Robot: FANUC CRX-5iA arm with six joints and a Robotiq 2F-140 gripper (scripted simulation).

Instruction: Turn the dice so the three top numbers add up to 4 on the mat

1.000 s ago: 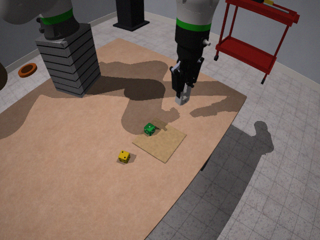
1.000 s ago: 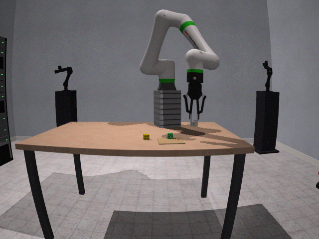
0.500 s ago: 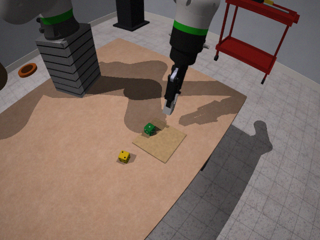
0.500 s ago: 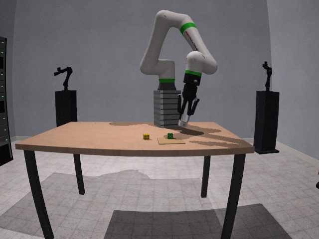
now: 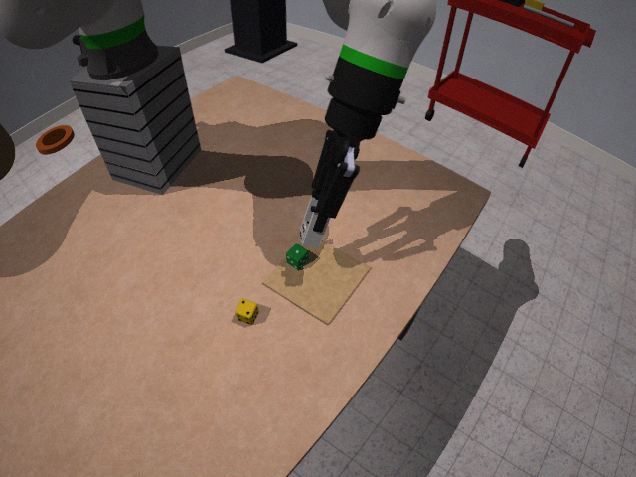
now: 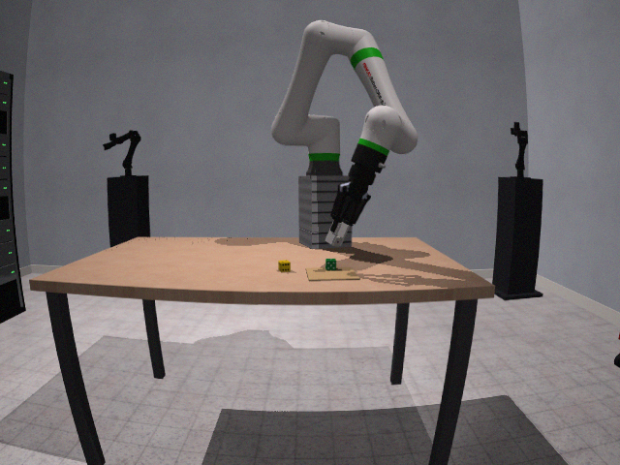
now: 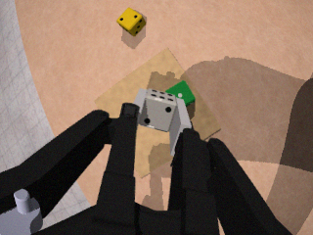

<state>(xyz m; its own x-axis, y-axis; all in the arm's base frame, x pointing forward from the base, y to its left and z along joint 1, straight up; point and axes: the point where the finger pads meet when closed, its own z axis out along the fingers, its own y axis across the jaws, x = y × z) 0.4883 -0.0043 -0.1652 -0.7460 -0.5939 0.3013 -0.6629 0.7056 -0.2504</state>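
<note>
The green die is 30 mm behind my hand, 20 mm to the right of it and 100 mm below it. The rest, counted from my hand: white die (10 mm to the right, 20 mm below); then yellow die (30 mm behind, 150 mm to the right, 100 mm below); then tan mat (20 mm ahead, 20 mm to the right, 110 mm below).
</note>
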